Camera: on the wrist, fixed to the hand. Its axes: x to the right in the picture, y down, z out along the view.
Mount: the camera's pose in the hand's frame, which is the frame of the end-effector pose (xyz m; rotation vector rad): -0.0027 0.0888 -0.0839 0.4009 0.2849 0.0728
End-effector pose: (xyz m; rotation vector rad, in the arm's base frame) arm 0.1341 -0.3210 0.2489 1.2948 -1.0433 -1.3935
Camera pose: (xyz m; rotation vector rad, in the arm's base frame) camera 0.2250 -0.3355 0.3293 1.6701 -1.1933 -0.9360
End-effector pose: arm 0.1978 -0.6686 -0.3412 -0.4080 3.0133 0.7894
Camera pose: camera 0.1838 -0.6338 -0.2249 0.3707 -2.8784 -0.1022
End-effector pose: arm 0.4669 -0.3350 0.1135 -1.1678 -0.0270 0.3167
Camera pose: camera 0.4593 -0.3798 0.0001 -0.8071 0.3163 0.2048
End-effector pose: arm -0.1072 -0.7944 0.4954 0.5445 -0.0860 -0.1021
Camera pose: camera -0.0942 -0.6756 0.4700 0.9497 0.1553 0.0667
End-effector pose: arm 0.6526 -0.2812 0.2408 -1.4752 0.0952 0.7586
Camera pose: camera 0.6375 -0.3666 0.1547 -1.1900 0.4923 0.5437
